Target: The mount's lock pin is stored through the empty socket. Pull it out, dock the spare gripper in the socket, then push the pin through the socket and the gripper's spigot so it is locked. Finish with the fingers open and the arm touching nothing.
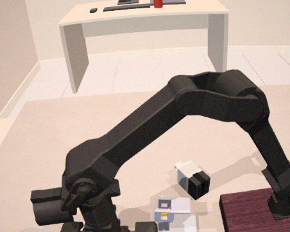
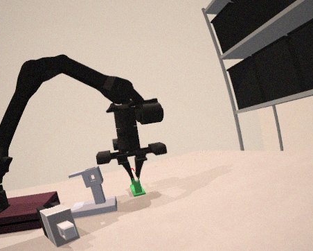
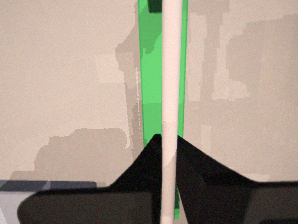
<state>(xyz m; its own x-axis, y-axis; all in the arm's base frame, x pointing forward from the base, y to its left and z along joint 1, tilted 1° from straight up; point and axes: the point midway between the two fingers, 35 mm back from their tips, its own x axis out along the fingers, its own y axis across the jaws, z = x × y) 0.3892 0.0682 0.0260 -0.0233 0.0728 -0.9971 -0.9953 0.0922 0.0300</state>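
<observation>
My gripper tip is now 20 mm to the right of the green bracket. Round my gripper tip: spare gripper (220 mm to the right, 180 mm behind); grey mount (120 mm behind, 80 mm to the right, 30 mm above).
</observation>
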